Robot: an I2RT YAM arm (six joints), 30 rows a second.
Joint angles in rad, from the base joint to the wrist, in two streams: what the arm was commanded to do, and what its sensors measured. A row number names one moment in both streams.
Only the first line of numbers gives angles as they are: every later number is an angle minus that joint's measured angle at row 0.
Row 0, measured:
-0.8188, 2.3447, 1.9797, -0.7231, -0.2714, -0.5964
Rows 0 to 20, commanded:
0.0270, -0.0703, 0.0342, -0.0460, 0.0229, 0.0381
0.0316, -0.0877, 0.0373, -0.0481, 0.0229, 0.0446
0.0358, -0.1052, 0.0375, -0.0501, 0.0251, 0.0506
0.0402, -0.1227, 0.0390, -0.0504, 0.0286, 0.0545
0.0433, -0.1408, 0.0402, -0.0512, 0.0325, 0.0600
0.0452, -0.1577, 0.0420, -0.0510, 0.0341, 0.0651
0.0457, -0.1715, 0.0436, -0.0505, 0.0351, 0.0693
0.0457, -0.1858, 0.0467, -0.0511, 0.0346, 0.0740
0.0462, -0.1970, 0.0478, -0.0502, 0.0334, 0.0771
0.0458, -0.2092, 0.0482, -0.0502, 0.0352, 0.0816
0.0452, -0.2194, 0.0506, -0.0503, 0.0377, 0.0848
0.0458, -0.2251, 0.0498, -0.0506, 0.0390, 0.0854
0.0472, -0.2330, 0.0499, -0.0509, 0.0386, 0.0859
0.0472, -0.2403, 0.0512, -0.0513, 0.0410, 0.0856
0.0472, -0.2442, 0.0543, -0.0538, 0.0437, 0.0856
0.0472, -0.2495, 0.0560, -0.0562, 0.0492, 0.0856
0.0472, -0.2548, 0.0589, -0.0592, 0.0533, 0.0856
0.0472, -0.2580, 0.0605, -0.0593, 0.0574, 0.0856
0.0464, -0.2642, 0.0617, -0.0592, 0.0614, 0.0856
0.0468, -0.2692, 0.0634, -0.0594, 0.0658, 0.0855
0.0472, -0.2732, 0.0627, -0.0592, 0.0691, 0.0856
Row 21, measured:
0.0332, -0.2391, 0.0351, -0.0522, 0.0667, 0.0595
